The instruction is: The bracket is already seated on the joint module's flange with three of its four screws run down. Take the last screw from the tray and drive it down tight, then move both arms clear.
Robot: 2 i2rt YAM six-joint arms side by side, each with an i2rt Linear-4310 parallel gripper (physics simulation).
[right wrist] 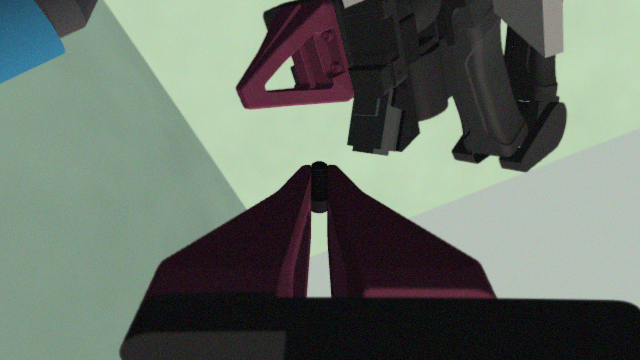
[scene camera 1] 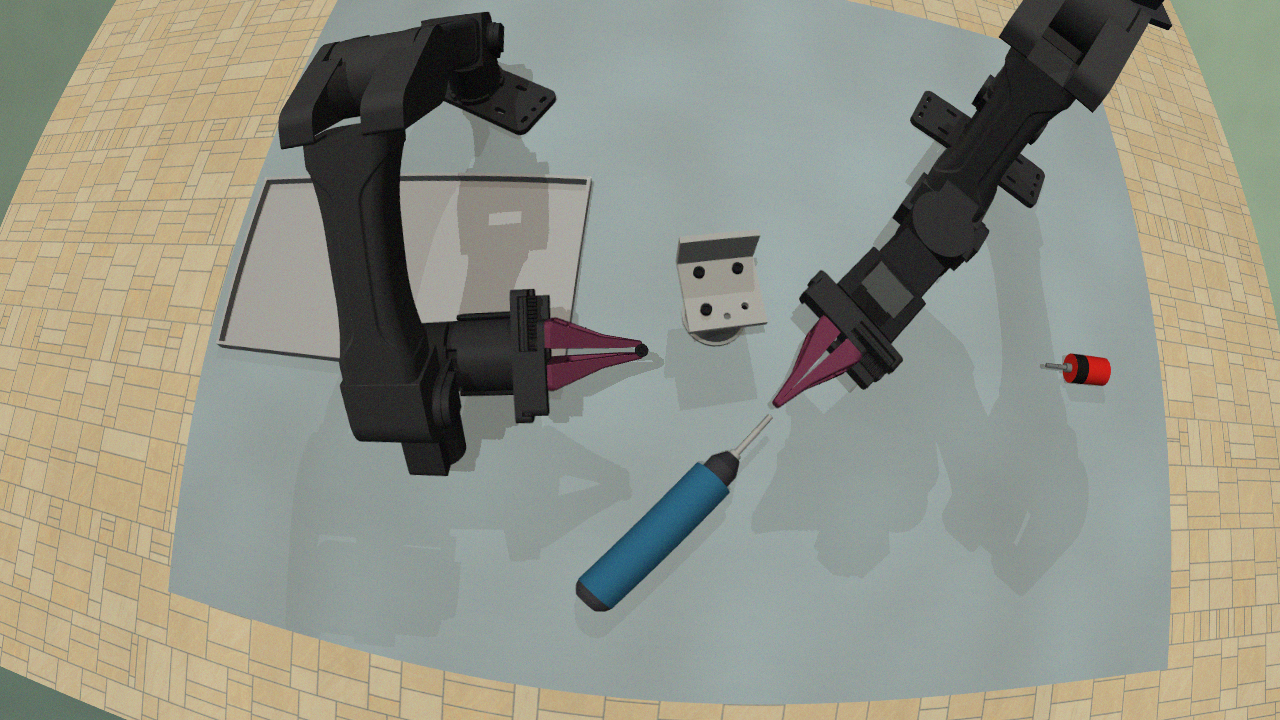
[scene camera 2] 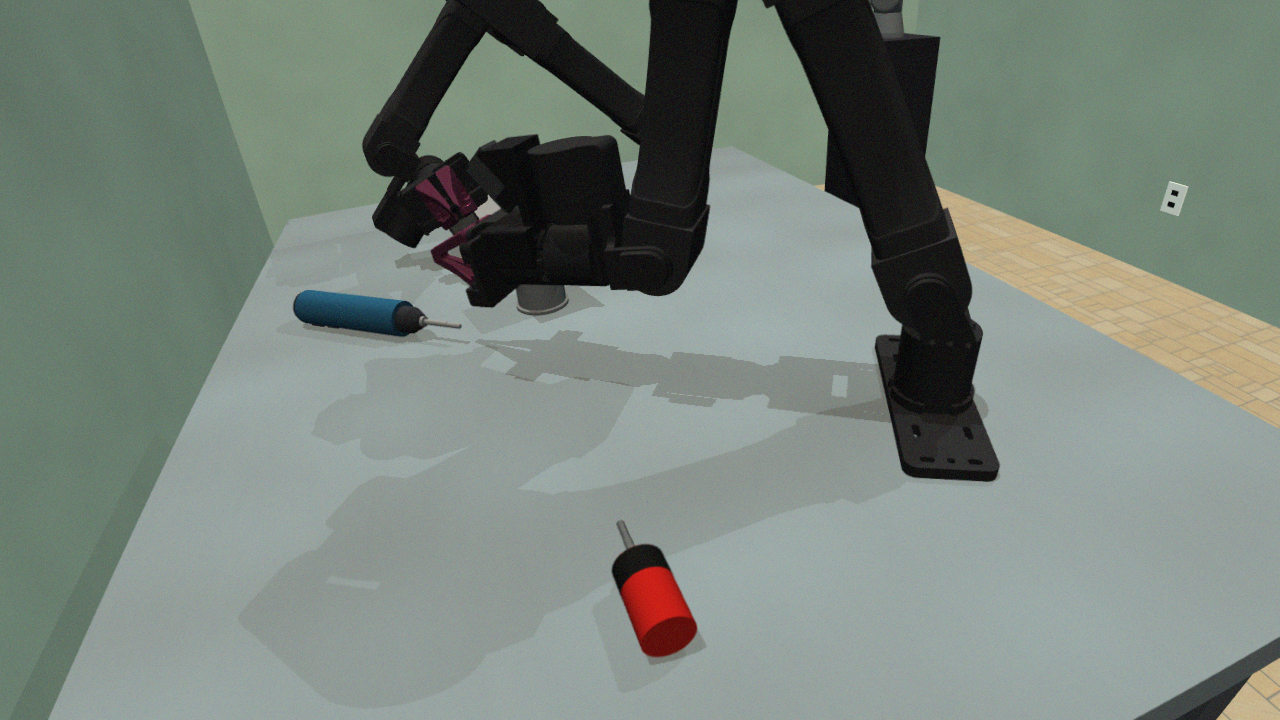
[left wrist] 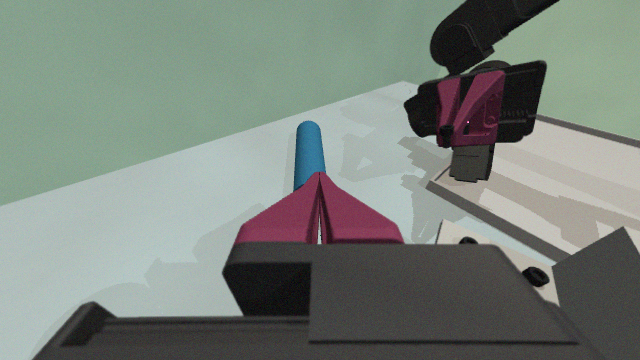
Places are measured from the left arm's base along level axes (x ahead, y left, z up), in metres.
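Where they show: left gripper, fingertip midpoint: (right wrist: 242, 98) (scene camera 1: 775, 405) (scene camera 2: 433, 255) (left wrist: 319, 180); right gripper, fingertip midpoint: (right wrist: 319, 180) (scene camera 1: 642, 349) (scene camera 2: 458, 213) (left wrist: 446, 139); left arm's base, link origin: (scene camera 2: 927, 402); right arm's base, link origin: (scene camera 1: 477, 89).
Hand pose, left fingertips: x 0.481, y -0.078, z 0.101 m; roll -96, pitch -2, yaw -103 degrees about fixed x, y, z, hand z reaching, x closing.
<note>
Things, the pixels of their top centre, and the offset from my left fingertips. "spot": a spot on its surface instead.
- round joint module, top centre: (scene camera 1: 721, 290) (scene camera 2: 534, 253) dz -0.037, dx -0.073, dy -0.092 m
- black screw, top centre: (right wrist: 330, 207) (scene camera 1: 641, 345) (left wrist: 452, 125) (scene camera 2: 455, 203) dz +0.018, dx +0.024, dy -0.113 m
- blue screwdriver, surface spot: (scene camera 1: 657, 537) (scene camera 2: 348, 297) (left wrist: 308, 145) spot: dz -0.061, dx +0.136, dy -0.019 m
- shallow tray, top centre: (scene camera 1: 383, 260) (left wrist: 558, 159) dz -0.085, dx +0.070, dy -0.407 m
- short red driver, top centre: (scene camera 2: 640, 555) (scene camera 1: 1083, 364) dz -0.067, dx -0.271, dy +0.304 m
The pale bracket (scene camera 1: 719, 291) (left wrist: 517, 259) sits on the round joint module (scene camera 1: 712, 339) (scene camera 2: 541, 300). Three black screws show in it; its lower right corner has an open hole. My right gripper (scene camera 1: 637, 349) (scene camera 2: 457, 212) (right wrist: 319, 180) is shut on a black screw (scene camera 1: 641, 350) (left wrist: 446, 133) (right wrist: 319, 182), held at its fingertips in the air left of the bracket in scene camera 1. My left gripper (scene camera 1: 776, 404) (scene camera 2: 434, 254) (left wrist: 319, 180) is shut and empty, in the air near the bit end of the blue screwdriver (scene camera 1: 657, 537) (scene camera 2: 353, 311) (left wrist: 309, 150), which lies on the table.
The shallow tray (scene camera 1: 286, 268) (left wrist: 490, 220) lies at the left in scene camera 1, partly under the right arm. A short red driver (scene camera 1: 1092, 369) (scene camera 2: 657, 600) lies at the right in scene camera 1. The two grippers are close together around the bracket.
</note>
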